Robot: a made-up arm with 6 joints. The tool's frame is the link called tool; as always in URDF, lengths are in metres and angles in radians.
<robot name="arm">
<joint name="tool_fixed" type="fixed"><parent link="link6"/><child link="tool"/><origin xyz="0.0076 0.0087 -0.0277" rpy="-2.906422 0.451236 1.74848"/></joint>
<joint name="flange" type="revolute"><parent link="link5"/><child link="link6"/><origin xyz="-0.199 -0.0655 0.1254" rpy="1.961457 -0.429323 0.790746"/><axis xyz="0 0 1"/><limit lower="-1.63" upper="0.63" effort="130" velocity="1"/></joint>
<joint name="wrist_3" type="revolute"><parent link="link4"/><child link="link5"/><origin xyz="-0.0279 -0.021 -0.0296" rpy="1.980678 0.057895 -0.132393"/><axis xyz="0 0 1"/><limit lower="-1.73" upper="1.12" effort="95" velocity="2.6"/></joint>
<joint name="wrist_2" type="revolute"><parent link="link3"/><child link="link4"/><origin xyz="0.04 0 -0.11" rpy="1.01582 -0.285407 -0.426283"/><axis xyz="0 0 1"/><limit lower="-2.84" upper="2.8" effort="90" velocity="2.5"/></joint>
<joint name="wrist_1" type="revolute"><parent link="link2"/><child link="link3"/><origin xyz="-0.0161 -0.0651 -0.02" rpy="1.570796 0 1.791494"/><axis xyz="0 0 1"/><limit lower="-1.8" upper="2.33" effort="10" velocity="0.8"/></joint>
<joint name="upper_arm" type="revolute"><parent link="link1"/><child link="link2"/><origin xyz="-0.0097 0.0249 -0.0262" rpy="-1.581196 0 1.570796"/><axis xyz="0 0 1"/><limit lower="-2.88" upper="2.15" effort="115" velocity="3"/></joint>
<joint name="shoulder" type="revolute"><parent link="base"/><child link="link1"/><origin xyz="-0.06 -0.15 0.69" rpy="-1.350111 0.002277 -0.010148"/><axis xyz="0 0 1"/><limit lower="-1.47" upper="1.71" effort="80" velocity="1.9"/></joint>
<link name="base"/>
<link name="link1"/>
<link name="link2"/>
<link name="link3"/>
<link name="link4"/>
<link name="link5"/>
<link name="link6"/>
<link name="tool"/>
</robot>
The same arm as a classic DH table. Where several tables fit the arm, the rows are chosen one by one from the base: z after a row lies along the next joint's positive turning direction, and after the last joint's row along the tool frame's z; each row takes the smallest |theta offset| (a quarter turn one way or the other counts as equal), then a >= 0, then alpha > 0; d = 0 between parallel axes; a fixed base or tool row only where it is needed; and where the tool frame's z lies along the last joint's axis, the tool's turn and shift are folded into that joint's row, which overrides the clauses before.
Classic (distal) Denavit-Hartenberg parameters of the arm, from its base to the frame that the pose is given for. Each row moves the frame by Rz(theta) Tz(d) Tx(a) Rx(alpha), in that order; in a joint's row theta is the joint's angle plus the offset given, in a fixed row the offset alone. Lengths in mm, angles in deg.
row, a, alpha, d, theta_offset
base (fixed), -58.4, -77.36, 723.8, -0.61
shoulder, -24.9, 90.6, -180.5, -89.87
upper_arm, -60, 90, -10.3, -77.35
wrist_1, 33, 59.63, -126.7, -34.33
wrist_2, -24.3, 113.44, -44.9, 10.02
wrist_3, -167.7, 110.26, 106.4, 51.42
flange, 4.4, 151.06, -180.8, 7.73
tool (fixed), 0, 0, -22.1, -115.68
Joint limits (deg, base to tool): -84.22..97.98 -165.01..123.19 -103.13..133.5 -162.72..160.43 -99.12..64.17 -93.39..36.1

